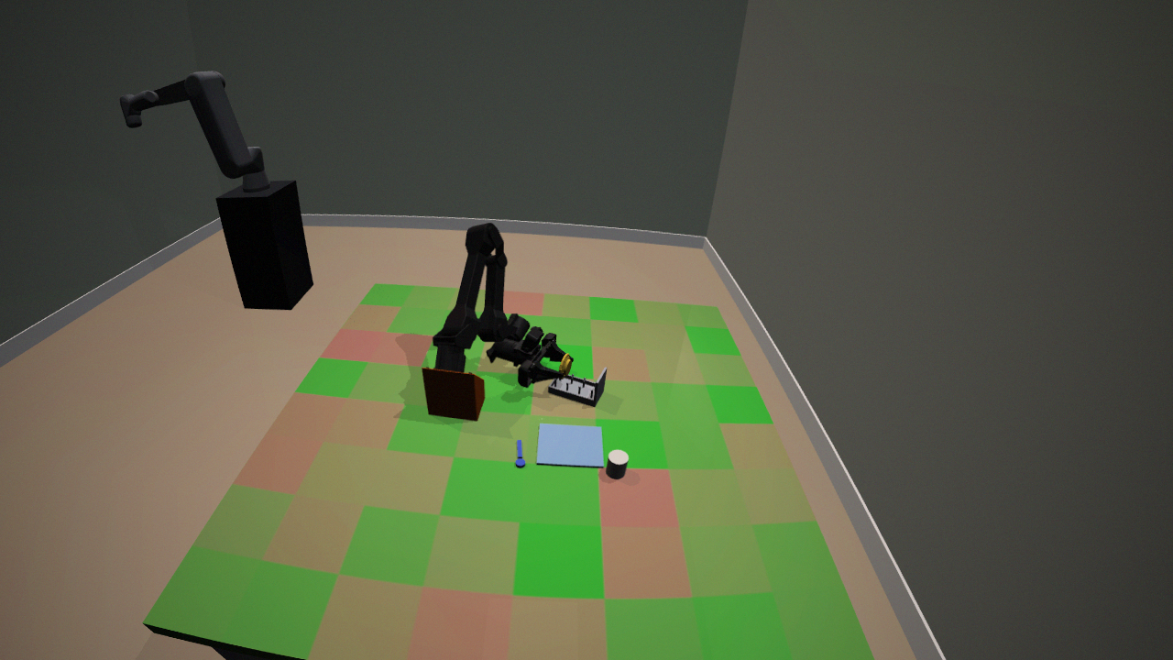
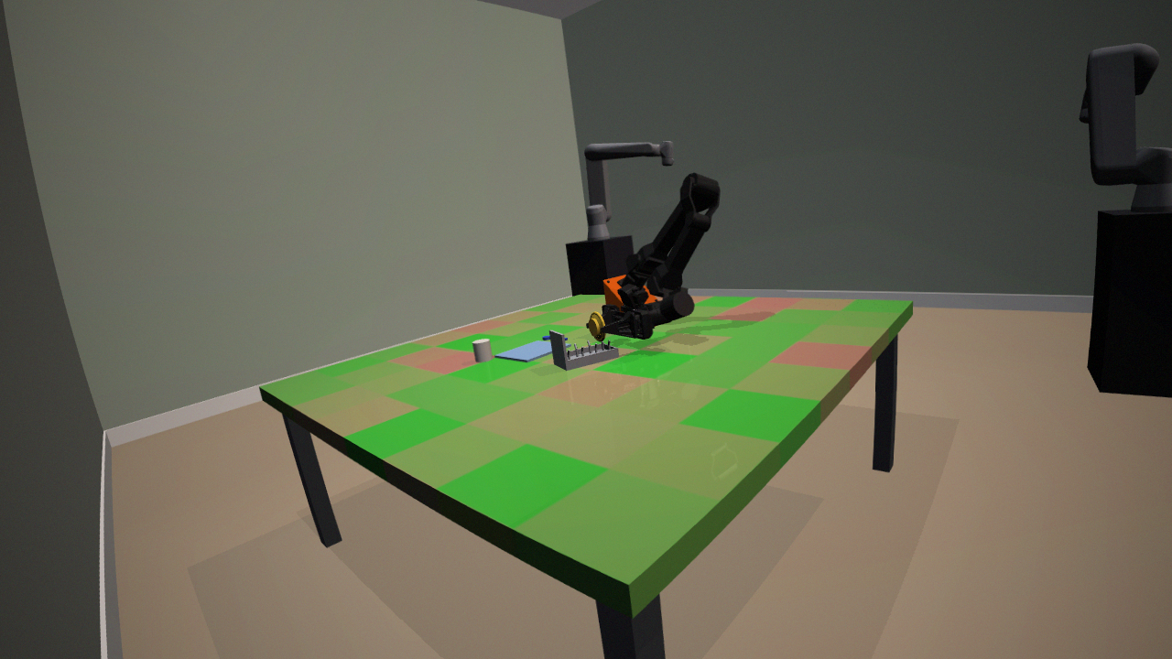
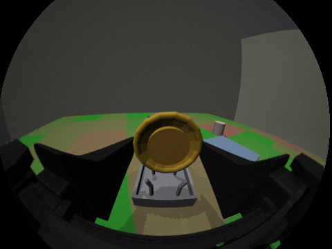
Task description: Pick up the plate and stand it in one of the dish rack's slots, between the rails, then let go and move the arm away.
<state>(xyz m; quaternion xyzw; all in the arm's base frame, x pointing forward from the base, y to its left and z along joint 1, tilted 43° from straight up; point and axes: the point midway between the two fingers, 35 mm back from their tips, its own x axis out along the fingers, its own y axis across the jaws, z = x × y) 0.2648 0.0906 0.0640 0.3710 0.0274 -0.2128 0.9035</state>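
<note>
Now: the grey dish rack 30 mm ahead of my gripper tip, 10 mm to the right of it and 50 mm below it. Also, from my gripper tip: yellow plate (10 mm behind); small blue spoon (110 mm behind, 250 mm to the right, 70 mm below); light blue mat (210 mm to the right, 70 mm below).
</note>
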